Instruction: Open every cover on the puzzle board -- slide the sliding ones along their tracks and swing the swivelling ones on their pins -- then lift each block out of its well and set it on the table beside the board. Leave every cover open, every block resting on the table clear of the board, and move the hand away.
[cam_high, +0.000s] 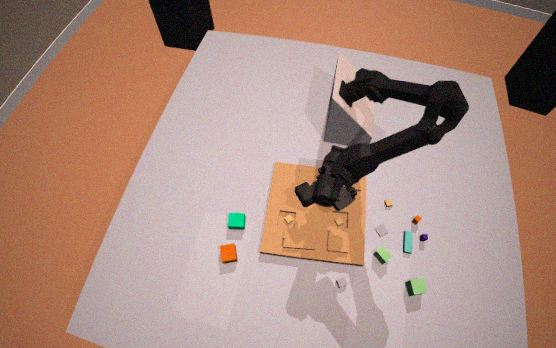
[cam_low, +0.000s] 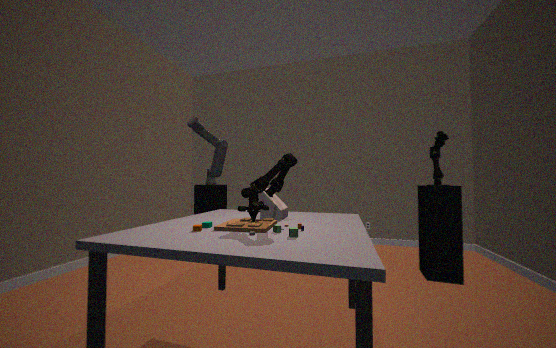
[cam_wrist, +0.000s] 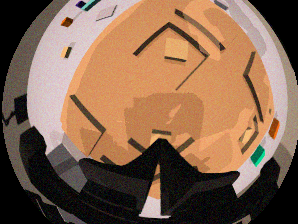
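My gripper tip is 4 cm short of the tan puzzle board and 1 cm to the right of it. The rest, counted from my gripper tip: teal bar: 28 cm to the left, 7 cm ahead, 1 cm below; tiny orange cube: 29 cm to the left, 1 cm below; green block: 23 cm to the right, 15 cm ahead.
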